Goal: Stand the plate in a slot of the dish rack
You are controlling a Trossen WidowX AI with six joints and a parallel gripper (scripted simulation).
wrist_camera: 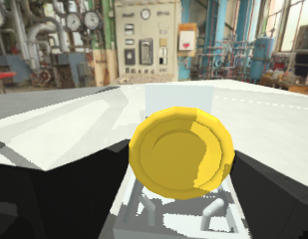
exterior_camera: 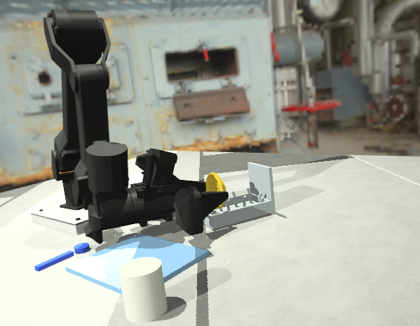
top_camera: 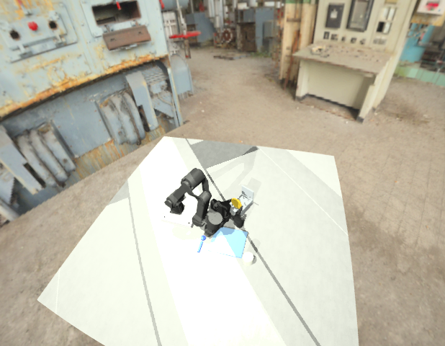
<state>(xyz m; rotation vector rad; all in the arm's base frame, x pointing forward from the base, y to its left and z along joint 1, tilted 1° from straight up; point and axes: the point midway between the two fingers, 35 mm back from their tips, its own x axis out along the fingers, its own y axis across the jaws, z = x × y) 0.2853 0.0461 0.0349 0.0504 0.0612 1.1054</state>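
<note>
The yellow plate lies right at my gripper tip. Also, from my gripper tip: blue spoon (120 mm behind, 220 mm to the right, 50 mm below); cylinder cup (100 mm ahead, 270 mm to the right, 30 mm below); grey dish rack (10 mm ahead, 20 mm to the left, 30 mm below).
</note>
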